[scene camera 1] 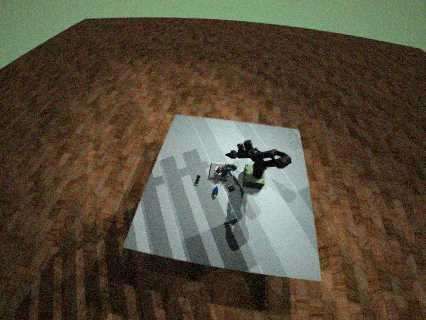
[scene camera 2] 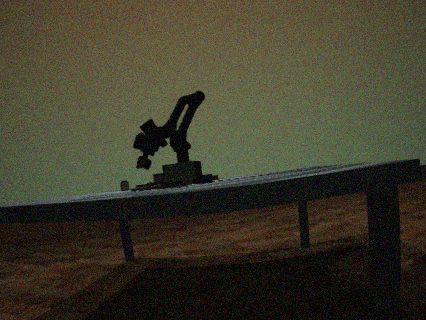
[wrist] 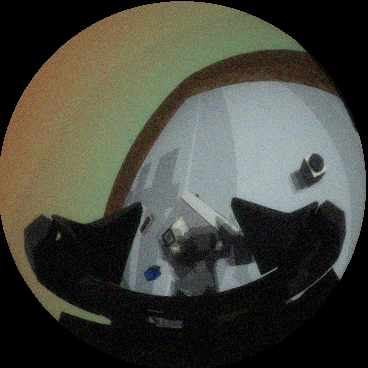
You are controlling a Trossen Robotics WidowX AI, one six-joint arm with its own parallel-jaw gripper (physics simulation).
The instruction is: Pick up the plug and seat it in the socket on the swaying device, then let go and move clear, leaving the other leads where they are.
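My gripper point(scene camera 1: 230, 154) point(scene camera 2: 144, 162) point(wrist: 187, 204) is open and empty, raised above the table. The device point(scene camera 1: 211, 172) point(wrist: 202, 207), a pale-rimmed tray, lies below it, largely in shadow. A small dark square outline point(wrist: 168, 237) shows on it; whether this is the socket is unclear. A block with a round dark end point(wrist: 315, 165) stands to the right in the wrist view, outside the fingers. A blue piece point(scene camera 1: 215, 192) point(wrist: 152, 273) and a small dark brown piece point(scene camera 1: 197, 180) point(wrist: 146, 224) lie beside the device. I cannot tell which piece is the plug.
The arm's yellow-green base point(scene camera 1: 254, 177) point(scene camera 2: 181, 172) stands close to the device. A small dark upright object point(scene camera 2: 124, 185) shows on the table left of the base in scene camera 2. Striped shadows cross the pale table top point(scene camera 1: 295, 250) point(wrist: 265, 130).
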